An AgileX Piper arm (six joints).
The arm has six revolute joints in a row. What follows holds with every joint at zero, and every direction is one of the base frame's. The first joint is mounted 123 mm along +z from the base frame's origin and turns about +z. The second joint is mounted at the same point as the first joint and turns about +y. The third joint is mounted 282.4 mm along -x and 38.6 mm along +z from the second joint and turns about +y. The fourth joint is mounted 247.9 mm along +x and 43.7 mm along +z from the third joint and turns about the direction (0.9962, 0, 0.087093). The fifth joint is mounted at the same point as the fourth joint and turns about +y. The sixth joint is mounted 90.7 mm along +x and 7.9 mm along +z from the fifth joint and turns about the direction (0.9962, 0, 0.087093). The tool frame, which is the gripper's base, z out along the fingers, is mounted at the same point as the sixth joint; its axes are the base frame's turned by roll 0, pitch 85.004 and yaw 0 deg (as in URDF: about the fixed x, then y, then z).
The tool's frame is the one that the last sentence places.
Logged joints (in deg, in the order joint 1, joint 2, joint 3, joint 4, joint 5, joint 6), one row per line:
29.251 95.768 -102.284 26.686 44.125 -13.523
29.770 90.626 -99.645 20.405 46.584 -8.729
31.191 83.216 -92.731 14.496 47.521 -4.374
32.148 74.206 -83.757 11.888 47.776 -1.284
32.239 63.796 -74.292 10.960 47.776 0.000
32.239 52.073 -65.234 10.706 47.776 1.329
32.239 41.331 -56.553 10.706 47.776 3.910
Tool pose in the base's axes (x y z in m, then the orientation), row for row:
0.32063 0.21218 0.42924 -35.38 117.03 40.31
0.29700 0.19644 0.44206 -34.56 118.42 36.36
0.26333 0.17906 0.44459 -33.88 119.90 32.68
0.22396 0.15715 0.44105 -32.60 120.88 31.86
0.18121 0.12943 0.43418 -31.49 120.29 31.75
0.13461 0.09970 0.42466 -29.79 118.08 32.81
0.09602 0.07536 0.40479 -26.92 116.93 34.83
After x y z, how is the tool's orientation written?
As a rotation vector, in degrees.
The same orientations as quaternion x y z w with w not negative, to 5 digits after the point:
-0.24778 0.81961 0.28231 0.43260
-0.24215 0.82973 0.25476 0.43360
-0.23721 0.83949 0.22881 0.43201
-0.22794 0.84520 0.22277 0.42902
-0.22086 0.84365 0.22268 0.43576
-0.21057 0.83464 0.23192 0.45304
-0.19107 0.82991 0.24721 0.46220

